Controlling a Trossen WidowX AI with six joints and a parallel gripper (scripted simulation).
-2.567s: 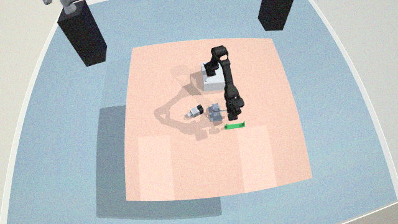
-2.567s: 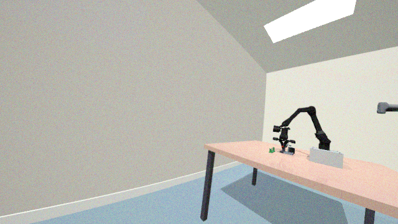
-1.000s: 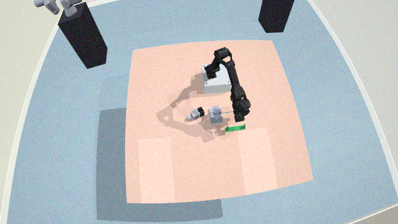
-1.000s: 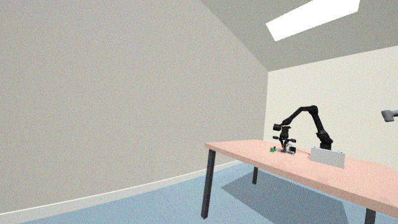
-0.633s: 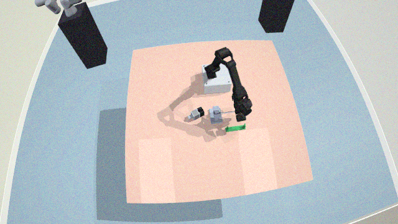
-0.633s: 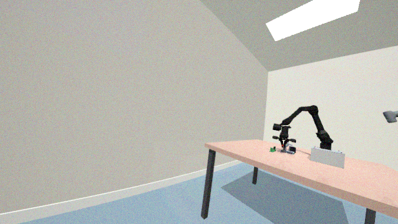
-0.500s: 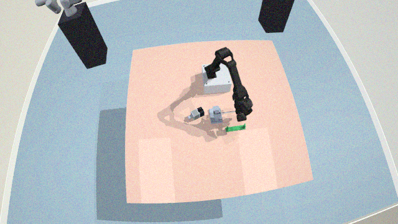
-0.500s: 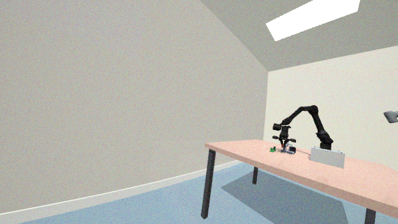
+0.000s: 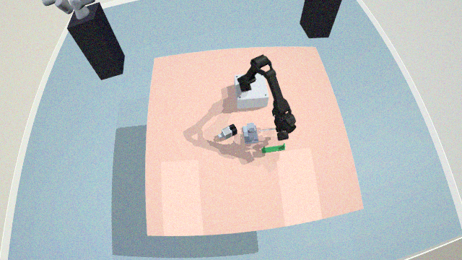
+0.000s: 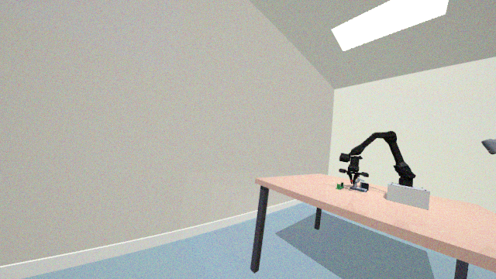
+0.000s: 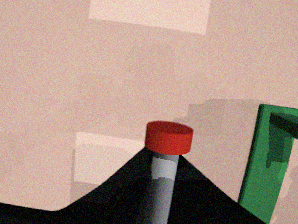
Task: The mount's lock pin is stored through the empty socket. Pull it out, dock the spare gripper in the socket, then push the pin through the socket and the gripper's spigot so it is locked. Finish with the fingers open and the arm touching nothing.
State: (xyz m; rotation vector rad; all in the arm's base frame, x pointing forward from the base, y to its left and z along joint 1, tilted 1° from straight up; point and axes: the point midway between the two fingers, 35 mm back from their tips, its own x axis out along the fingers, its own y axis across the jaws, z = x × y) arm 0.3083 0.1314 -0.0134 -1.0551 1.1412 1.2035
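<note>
The green cradle lies 8 cm ahead of my gripper tip, 5 cm to the right of it and 4 cm below it. Round my gripper tip: spare gripper 6 cm behind, 30 cm to the right, 3 cm below; mount socket 3 cm behind, 17 cm to the right, 1 cm below.
</note>
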